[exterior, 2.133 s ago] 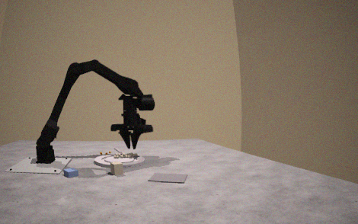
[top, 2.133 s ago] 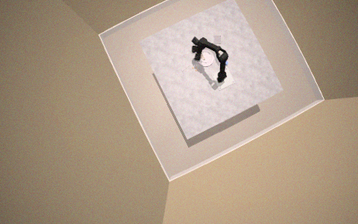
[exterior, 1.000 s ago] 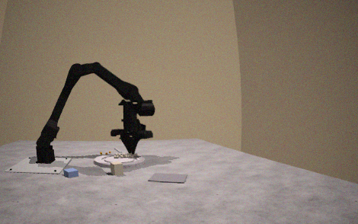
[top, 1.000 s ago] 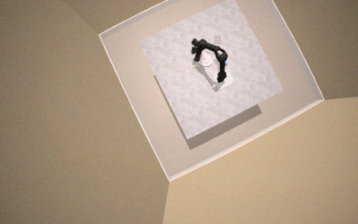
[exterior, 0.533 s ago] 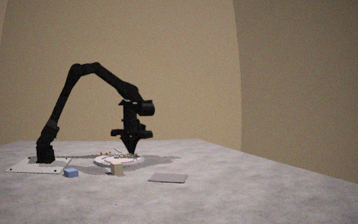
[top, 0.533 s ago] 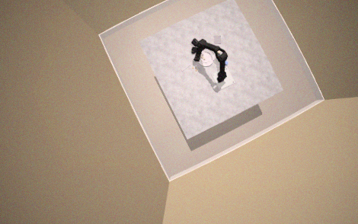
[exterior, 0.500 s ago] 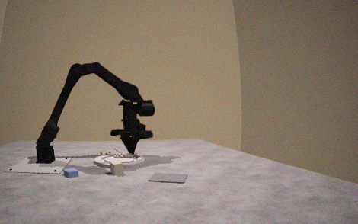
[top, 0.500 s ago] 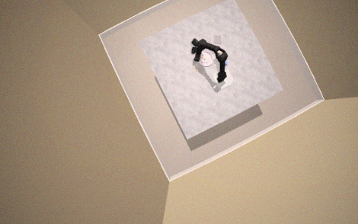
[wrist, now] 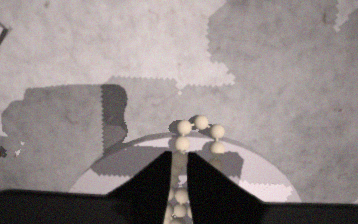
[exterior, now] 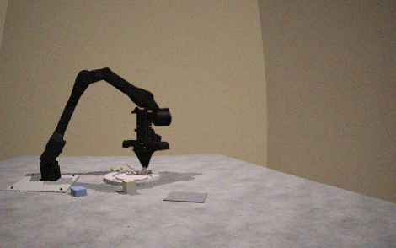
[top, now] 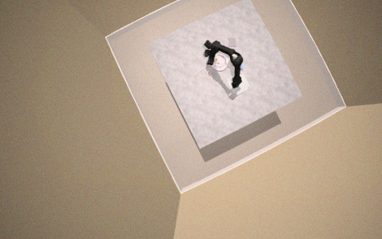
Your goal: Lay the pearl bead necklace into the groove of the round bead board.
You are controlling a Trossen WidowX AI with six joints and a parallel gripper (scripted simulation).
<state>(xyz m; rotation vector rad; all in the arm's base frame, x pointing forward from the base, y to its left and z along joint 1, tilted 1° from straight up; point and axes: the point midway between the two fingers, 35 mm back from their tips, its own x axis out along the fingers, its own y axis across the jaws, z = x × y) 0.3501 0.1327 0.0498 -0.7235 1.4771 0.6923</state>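
Now: gripper tip 80 mm to the left of the round bead board, 50 mm past it and 20 mm above it. The rest, counted from my gripper tip: flat grey plate: 310 mm to the right, 100 mm ahead, 30 mm below; cream cube: 250 mm to the right, 50 mm behind, 10 mm below; blue block: 280 mm to the right, 200 mm behind, 20 mm below.
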